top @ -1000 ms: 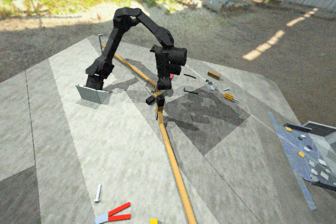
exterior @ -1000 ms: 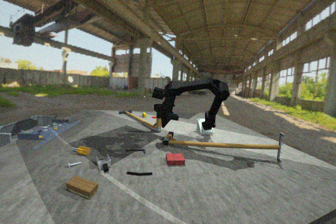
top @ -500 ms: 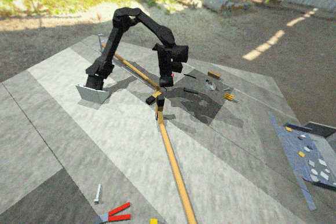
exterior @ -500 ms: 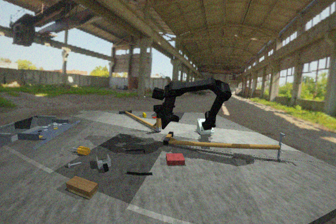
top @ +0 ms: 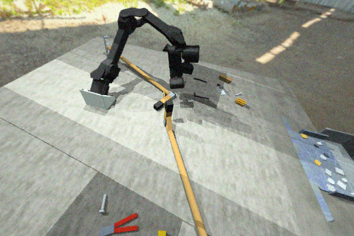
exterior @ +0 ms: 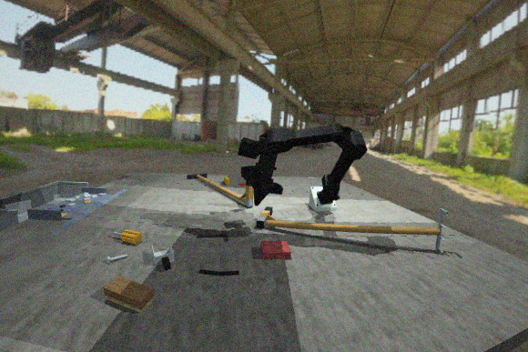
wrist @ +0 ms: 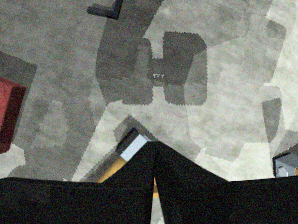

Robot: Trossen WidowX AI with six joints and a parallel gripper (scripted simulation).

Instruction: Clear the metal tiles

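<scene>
My gripper tip is now 43 cm to the left of the long scraper, 12 cm short of it and 2 cm above it. The rest, counted from my gripper tip: red block 17 cm to the left, 7 cm below, 2 cm behind; then wooden block 30 cm ahead, 29 cm to the left, 6 cm below; then yellow screwdriver 38 cm ahead, 8 cm to the left, 6 cm below.
</scene>
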